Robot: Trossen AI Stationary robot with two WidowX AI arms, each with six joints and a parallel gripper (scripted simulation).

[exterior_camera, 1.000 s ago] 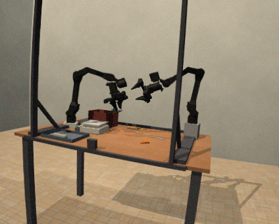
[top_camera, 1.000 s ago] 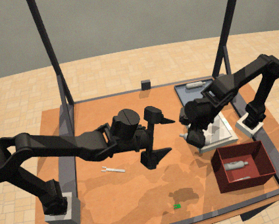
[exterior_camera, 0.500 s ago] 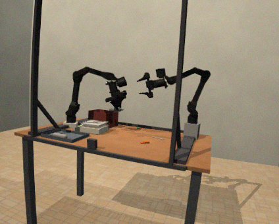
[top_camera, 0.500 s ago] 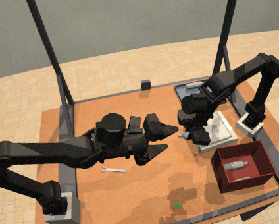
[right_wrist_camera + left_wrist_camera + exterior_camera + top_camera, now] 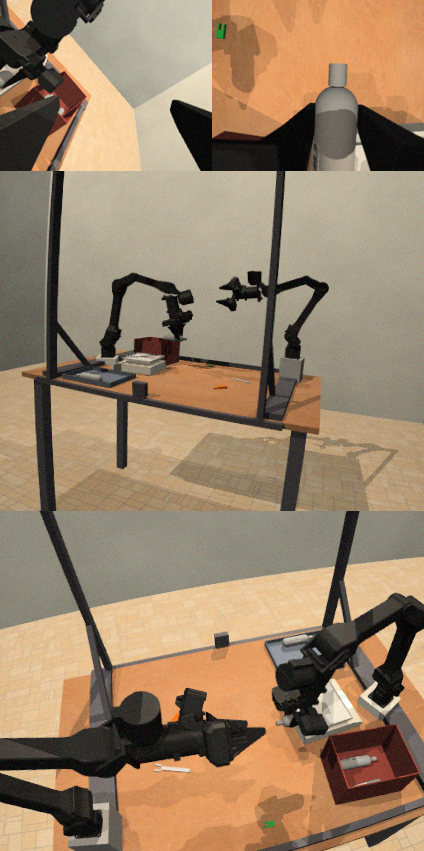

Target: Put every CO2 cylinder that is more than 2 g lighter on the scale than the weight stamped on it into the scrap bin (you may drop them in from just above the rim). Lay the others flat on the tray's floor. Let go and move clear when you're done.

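The scale plate lies 60 mm behind my left hand, 150 mm to the left of it and 140 mm below it. Round my left hand: scale (60 mm behind, 160 mm to the left, 150 mm below); then green piece (170 mm ahead, 150 mm to the right, 190 mm below); then red scrap bin (170 mm ahead, 150 mm to the left, 160 mm below).
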